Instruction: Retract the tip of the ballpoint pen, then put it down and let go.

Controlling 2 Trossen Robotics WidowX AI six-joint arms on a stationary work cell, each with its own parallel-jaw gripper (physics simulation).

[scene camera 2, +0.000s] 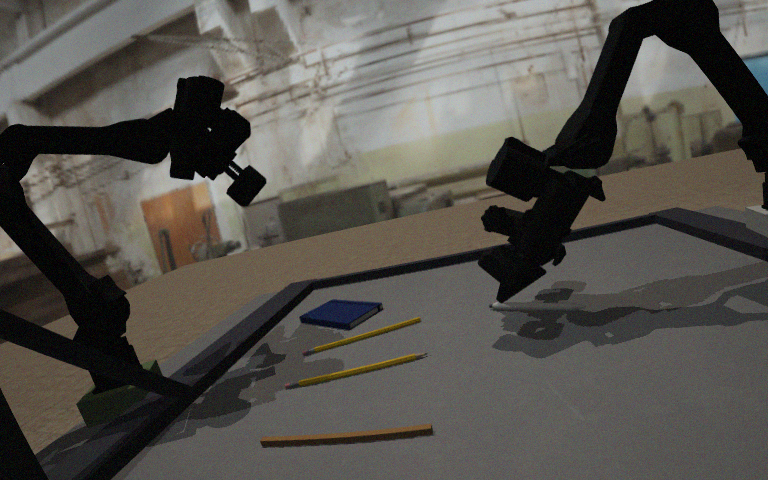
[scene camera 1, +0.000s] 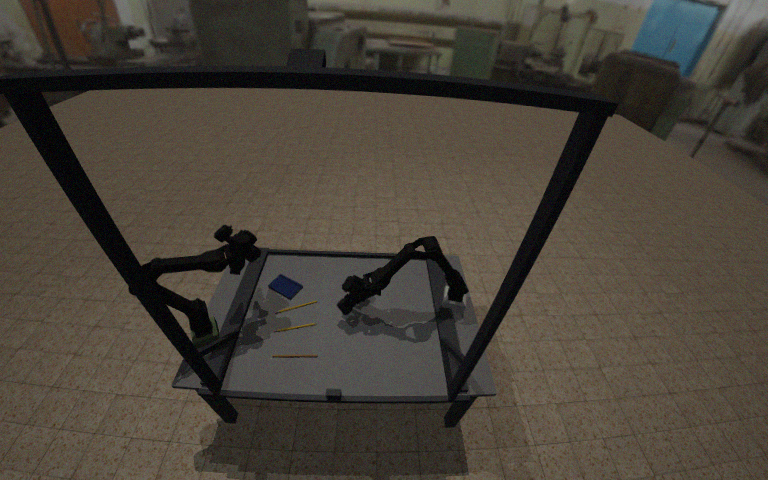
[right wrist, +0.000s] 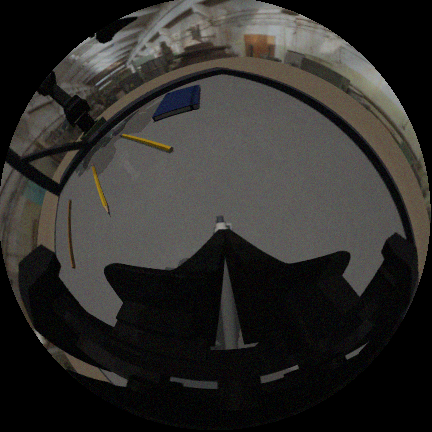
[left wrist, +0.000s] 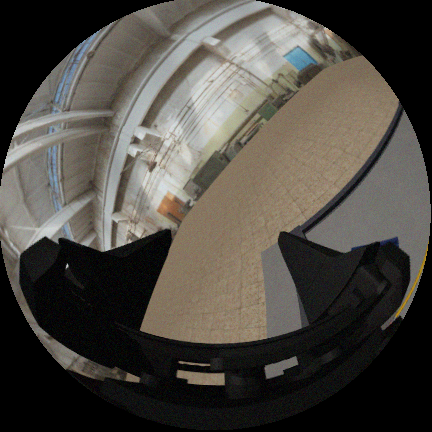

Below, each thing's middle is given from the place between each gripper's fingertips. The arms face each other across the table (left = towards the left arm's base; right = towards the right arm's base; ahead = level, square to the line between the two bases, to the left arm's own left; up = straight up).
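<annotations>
The blue notebook [scene camera 2: 342,314] is 10 mm below my right hand, 260 mm to the left of it and 140 mm ahead of it. The green object [scene camera 2: 104,407] sits 10 mm above that same right hand, 590 mm to the left of it and 80 mm behind it. Going by its middle, the blue notebook is nearer to my right hand than to my left hand.
As for my left hand, the blue notebook is 32 cm below it, 4 cm behind it and 14 cm to the right of it, while the green object is 30 cm below my left hand, 18 cm to the left of it and 26 cm behind it. Of the things named here, going by their middles, the blue notebook is the nearest to my left hand.
</annotations>
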